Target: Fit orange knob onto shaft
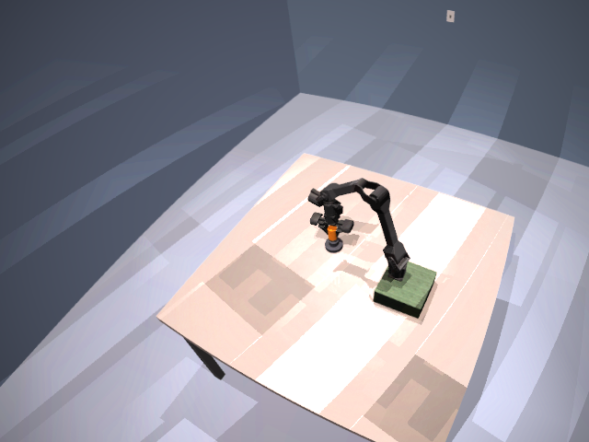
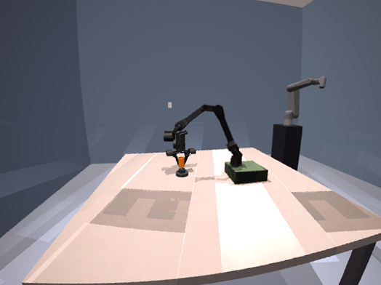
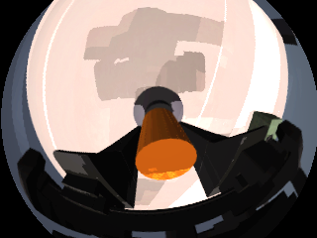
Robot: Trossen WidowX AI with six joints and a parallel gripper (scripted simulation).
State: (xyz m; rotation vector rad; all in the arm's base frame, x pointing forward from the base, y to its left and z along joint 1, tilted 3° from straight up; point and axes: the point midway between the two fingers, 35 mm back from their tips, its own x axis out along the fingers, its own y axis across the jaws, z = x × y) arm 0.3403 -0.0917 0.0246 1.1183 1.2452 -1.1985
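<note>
The orange knob is 3 cm above my gripper tip. Also, from my gripper tip: round pedestal (4 cm below).
</note>
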